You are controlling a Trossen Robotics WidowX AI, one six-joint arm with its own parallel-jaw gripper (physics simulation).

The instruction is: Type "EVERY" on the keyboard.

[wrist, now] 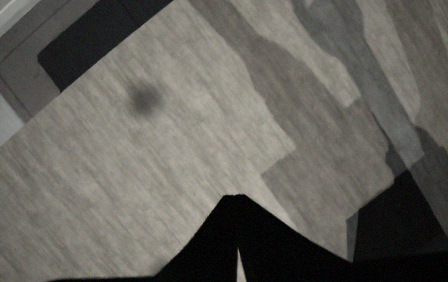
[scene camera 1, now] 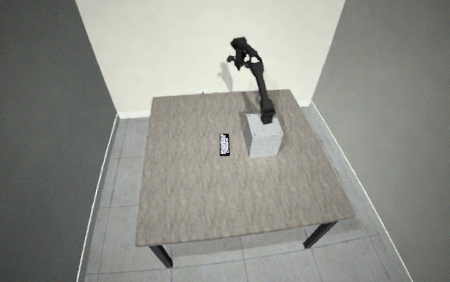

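Pixels of known places: gripper, between the fingertips: (wrist: 234, 205) (scene camera 1: 238, 70); arm's base, origin of its link: (scene camera 1: 266, 120).
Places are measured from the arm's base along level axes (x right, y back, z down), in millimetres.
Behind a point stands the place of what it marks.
Note:
The small black keyboard with white key markings (scene camera 1: 224, 144) @[x 33, y -276, z 209 mm] lies on the wooden table (scene camera 1: 185, 195) @[x -302, y -608, z 223 mm] (wrist: 100, 175) @[x 546, y -255, z 223 mm], left of the grey block. It does not show in the wrist view. My gripper (scene camera 1: 238, 68) @[x 468, y -58, z -113 mm] (wrist: 234, 205) @[x 468, y -58, z -113 mm] is shut and empty, its dark fingertips together. It hangs high above the far side of the table, well away from the keyboard and behind it, and points downward. In the wrist view, the wood top and the arm's shadows lie below the fingers.
The arm stands on a speckled grey block (scene camera 1: 264, 145) @[x -127, y -46, z 101 mm] right of the keyboard. A pale wall (scene camera 1: 175, 45) rises behind the table. The table's edge crosses the wrist view's upper left, with floor and a dark shadow beyond. A dark shape (wrist: 400, 215) shows at that view's lower right.

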